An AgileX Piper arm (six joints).
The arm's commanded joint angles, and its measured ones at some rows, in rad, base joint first. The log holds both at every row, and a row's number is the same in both.
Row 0, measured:
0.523 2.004 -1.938 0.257 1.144 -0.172
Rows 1 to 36, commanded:
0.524 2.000 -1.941 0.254 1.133 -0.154
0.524 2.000 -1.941 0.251 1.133 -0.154
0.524 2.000 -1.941 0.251 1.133 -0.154
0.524 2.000 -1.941 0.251 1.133 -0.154
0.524 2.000 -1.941 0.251 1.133 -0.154
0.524 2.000 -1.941 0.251 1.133 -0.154
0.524 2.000 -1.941 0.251 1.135 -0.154
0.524 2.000 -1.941 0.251 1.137 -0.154
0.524 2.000 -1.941 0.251 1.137 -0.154
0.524 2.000 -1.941 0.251 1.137 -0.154
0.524 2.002 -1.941 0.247 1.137 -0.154
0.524 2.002 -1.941 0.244 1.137 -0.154
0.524 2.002 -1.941 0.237 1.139 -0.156
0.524 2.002 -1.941 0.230 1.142 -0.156
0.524 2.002 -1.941 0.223 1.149 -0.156
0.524 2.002 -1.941 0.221 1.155 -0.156
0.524 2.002 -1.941 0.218 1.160 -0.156
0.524 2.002 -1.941 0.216 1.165 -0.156
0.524 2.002 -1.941 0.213 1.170 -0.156
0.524 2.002 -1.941 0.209 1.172 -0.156
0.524 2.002 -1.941 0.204 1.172 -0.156
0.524 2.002 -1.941 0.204 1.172 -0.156
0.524 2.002 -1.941 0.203 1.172 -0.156
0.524 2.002 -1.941 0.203 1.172 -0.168
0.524 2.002 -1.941 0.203 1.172 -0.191
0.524 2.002 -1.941 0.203 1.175 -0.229
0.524 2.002 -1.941 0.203 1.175 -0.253
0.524 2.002 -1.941 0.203 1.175 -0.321
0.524 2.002 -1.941 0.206 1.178 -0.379
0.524 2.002 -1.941 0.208 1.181 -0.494
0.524 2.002 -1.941 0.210 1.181 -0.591
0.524 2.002 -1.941 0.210 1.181 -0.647
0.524 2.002 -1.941 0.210 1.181 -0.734
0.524 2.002 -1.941 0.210 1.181 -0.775
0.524 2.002 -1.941 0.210 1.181 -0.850
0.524 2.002 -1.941 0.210 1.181 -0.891
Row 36, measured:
0.523 2.004 -1.938 0.238 1.175 -0.712
